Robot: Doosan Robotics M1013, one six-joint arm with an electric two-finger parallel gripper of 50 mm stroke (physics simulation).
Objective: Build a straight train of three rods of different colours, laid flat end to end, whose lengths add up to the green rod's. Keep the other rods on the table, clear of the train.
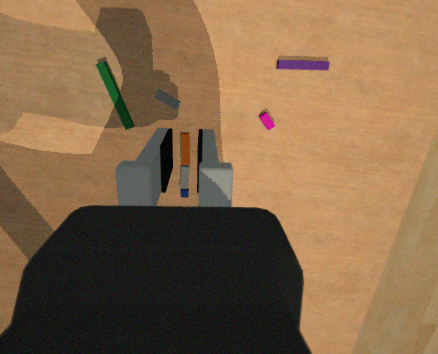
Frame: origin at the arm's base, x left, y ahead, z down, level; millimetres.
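Where they show: gripper, between the fingertips: [185, 148].
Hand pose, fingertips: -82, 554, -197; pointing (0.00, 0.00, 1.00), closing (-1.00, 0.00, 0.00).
Note:
Each offset is from my fingertips to the top centre of the thing, as dx, dy, dz.
An orange rod @[+13, -61, +222] [185, 142], a light grey rod @[+13, -99, +222] [184, 177] and a short blue rod @[+14, -121, +222] [184, 193] lie flat in one straight line, from far to near. The orange and grey rods look end to end, as do the grey and blue ones; any hairline gap is too small to tell. My gripper [185, 148] is part open and empty, high above this line, which shows between its fingers. A long green rod @[+95, +2, +222] [115, 95] lies slanted at the upper left.
A dark grey rod @[+34, +0, +222] [167, 99] lies slanted between the green rod and the line. A short magenta rod @[-89, -23, +222] [267, 121] lies to the right, and a long purple rod @[-126, +44, +222] [303, 65] at the upper right. All are apart from the line. The table edge runs down the right side.

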